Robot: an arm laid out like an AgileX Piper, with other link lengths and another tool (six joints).
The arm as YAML. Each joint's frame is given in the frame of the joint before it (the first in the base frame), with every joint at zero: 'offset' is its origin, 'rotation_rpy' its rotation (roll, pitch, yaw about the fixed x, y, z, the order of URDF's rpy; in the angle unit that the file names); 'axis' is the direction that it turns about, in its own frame. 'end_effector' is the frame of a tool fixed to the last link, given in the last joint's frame.
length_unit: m
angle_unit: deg
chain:
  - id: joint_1
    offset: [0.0, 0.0, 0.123]
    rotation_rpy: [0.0, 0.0, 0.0]
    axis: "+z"
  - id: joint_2
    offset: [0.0, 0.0, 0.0]
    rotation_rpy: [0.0, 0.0, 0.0]
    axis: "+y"
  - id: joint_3
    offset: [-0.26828, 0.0, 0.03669]
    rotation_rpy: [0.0, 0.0, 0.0]
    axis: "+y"
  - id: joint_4
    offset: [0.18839, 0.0, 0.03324]
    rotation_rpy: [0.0, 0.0, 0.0]
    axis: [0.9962, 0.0, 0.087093]
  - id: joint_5
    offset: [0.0, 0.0, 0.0]
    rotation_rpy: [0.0, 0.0, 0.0]
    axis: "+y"
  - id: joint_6
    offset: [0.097, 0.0, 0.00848]
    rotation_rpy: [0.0, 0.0, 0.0]
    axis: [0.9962, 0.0, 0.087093]
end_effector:
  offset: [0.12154, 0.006, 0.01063]
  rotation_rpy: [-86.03, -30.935, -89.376]
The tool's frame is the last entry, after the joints.
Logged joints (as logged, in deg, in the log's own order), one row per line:
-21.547 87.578 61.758 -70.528 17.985 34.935
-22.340 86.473 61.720 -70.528 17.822 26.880
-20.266 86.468 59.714 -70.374 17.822 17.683
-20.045 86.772 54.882 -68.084 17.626 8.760
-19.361 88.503 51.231 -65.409 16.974 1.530
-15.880 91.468 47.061 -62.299 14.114 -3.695
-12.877 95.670 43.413 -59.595 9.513 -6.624
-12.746 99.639 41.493 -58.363 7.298 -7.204
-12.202 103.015 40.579 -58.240 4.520 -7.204
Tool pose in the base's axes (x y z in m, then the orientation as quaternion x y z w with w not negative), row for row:
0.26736 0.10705 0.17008 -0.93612 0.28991 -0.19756 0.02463
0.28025 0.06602 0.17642 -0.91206 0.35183 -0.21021 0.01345
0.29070 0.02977 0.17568 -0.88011 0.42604 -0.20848 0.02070
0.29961 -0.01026 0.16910 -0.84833 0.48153 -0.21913 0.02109
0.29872 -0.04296 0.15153 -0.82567 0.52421 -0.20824 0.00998
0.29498 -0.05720 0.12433 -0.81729 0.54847 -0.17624 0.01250
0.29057 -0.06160 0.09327 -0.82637 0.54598 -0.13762 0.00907
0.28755 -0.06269 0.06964 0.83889 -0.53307 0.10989 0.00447
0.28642 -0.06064 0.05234 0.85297 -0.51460 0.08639 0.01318
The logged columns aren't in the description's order. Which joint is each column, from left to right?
Columns, left to right: joint_4, joint_2, joint_5, joint_3, joint_6, joint_1.
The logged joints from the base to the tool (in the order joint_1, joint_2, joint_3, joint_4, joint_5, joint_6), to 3 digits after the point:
34.935 87.578 -70.528 -21.547 61.758 17.985
26.880 86.473 -70.528 -22.340 61.720 17.822
17.683 86.468 -70.374 -20.266 59.714 17.822
8.760 86.772 -68.084 -20.045 54.882 17.626
1.530 88.503 -65.409 -19.361 51.231 16.974
-3.695 91.468 -62.299 -15.880 47.061 14.114
-6.624 95.670 -59.595 -12.877 43.413 9.513
-7.204 99.639 -58.363 -12.746 41.493 7.298
-7.204 103.015 -58.240 -12.202 40.579 4.520

